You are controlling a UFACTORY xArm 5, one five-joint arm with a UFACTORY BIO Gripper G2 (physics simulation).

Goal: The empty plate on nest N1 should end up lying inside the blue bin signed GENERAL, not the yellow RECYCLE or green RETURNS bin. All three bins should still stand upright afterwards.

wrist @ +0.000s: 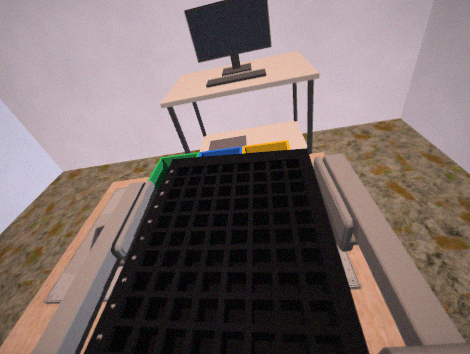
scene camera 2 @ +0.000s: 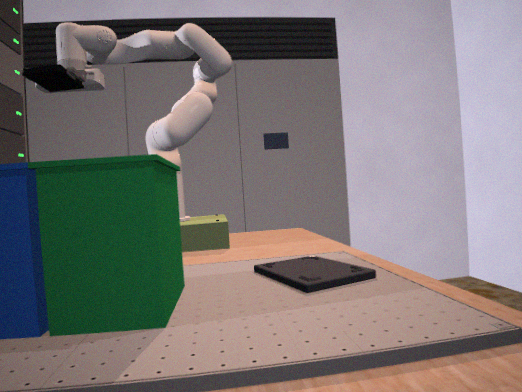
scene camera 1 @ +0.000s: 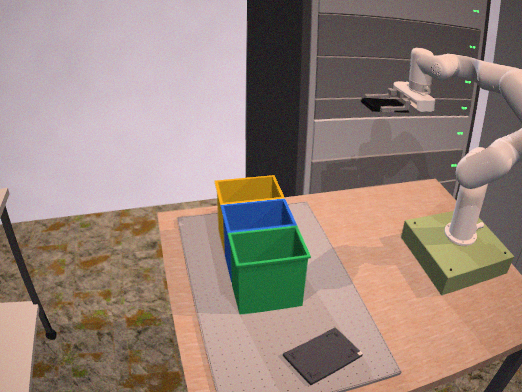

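Seen in the pictures: hand at its tool point: [wrist: 231, 210] [scene camera 2: 51, 74] [scene camera 1: 379, 103]; arm's base at its link origin: [scene camera 1: 460, 234].
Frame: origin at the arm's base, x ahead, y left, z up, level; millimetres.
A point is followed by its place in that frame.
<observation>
My gripper [scene camera 1: 384, 103] @[z 377, x 268, y -229 mm] [wrist: 234, 220] @[z 377, x 268, y -229 mm] is shut on the black plate [scene camera 1: 382, 104] @[z 379, x 266, y -215 mm] [scene camera 2: 52, 79] @[z 367, x 262, y -229 mm] [wrist: 230, 250] @[z 378, x 246, y -229 mm], which has a grid of empty wells and lies about level between the fingers. The gripper is high in the air, to the right of the bins in scene camera 1. The blue bin [scene camera 1: 260, 215] @[z 75, x 638, y -190 mm] [scene camera 2: 17, 250] @[z 31, x 751, y -96 mm] [wrist: 220, 152] @[z 113, x 745, y -139 mm] stands upright between the yellow bin [scene camera 1: 250, 190] @[z 78, x 631, y -320 mm] [wrist: 266, 147] @[z 109, x 734, y -274 mm] and the green bin [scene camera 1: 270, 285] @[z 36, x 683, y 55 mm] [scene camera 2: 110, 245] @[z 30, x 759, y -1 mm] [wrist: 175, 160]. The plate hides much of the bins in the wrist view. The bin signs do not show.
A dark flat nest [scene camera 1: 322, 355] @[z -48, x 610, y 259 mm] [scene camera 2: 315, 273] @[z -49, x 647, y 250 mm] lies on the perforated board [scene camera 1: 220, 350] @[z -61, x 842, y 162 mm] [scene camera 2: 225, 320] @[z -60, x 761, y 111 mm] in front of the green bin. The arm stands on a green base block [scene camera 1: 440, 270] @[z -8, x 171, y 120 mm] [scene camera 2: 205, 236] @[z -36, x 170, y 103 mm]. A tall grey rack [scene camera 1: 308, 100] stands behind the table. A desk [wrist: 240, 82] with a monitor is beyond the bins.
</observation>
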